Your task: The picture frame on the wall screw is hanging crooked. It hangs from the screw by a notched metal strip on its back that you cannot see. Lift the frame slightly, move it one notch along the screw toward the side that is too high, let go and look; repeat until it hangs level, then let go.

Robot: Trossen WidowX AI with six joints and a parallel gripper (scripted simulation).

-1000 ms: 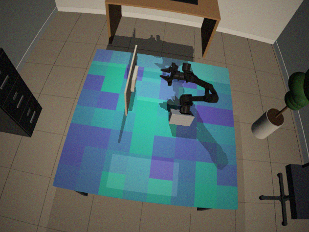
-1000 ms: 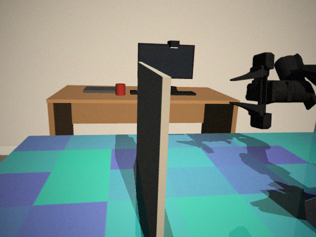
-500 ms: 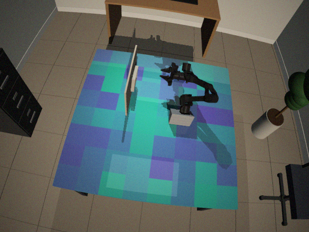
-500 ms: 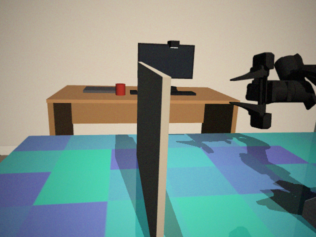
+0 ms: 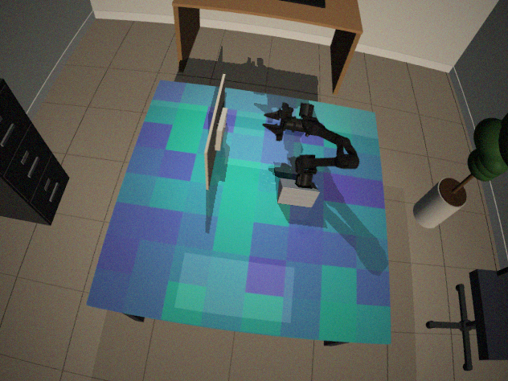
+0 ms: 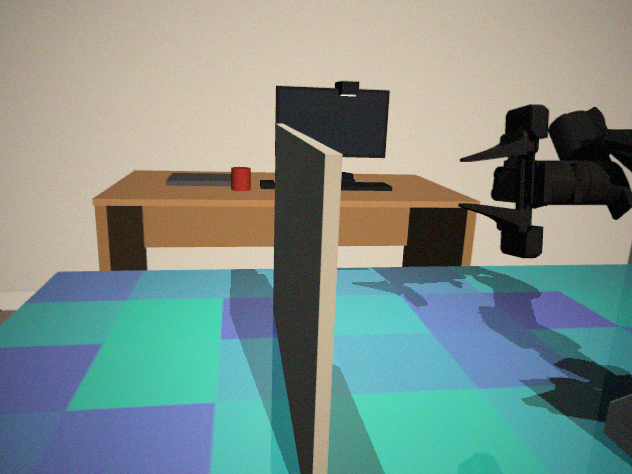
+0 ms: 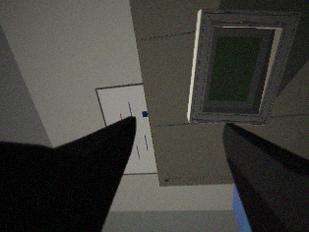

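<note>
Right now my gripper tip is 19 cm short of the picture frame, 1 cm to the left of it and 9 cm above it. Round my gripper tip: wall panel 21 cm ahead, 10 cm below.
</note>
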